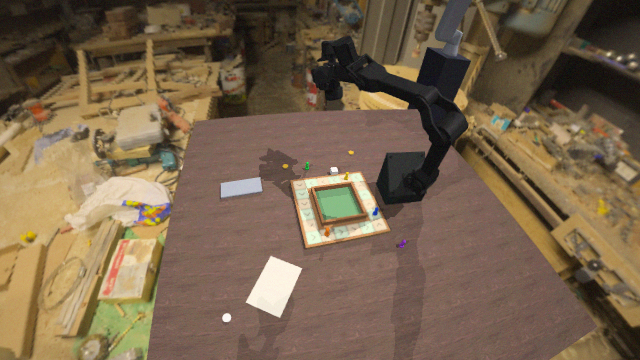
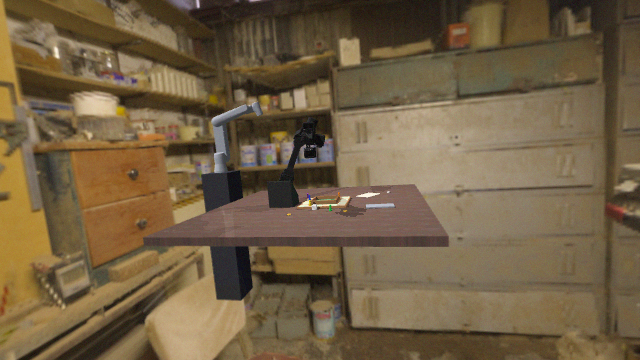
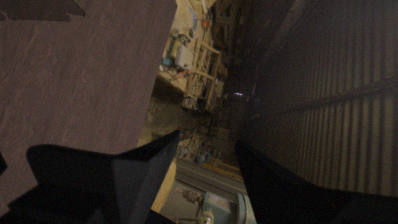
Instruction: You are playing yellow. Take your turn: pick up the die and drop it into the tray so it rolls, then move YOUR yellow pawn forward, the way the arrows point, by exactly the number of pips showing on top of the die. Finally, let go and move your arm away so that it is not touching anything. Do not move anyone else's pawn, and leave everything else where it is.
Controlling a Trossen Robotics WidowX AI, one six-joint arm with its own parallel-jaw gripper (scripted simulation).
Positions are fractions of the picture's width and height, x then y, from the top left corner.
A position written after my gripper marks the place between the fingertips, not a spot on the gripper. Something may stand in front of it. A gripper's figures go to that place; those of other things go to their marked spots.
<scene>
My gripper (image 1: 0.50, 0.19) is 0.87 m from the lens. A white sheet (image 1: 0.43, 0.80) is 0.70 m from the lens.
</scene>
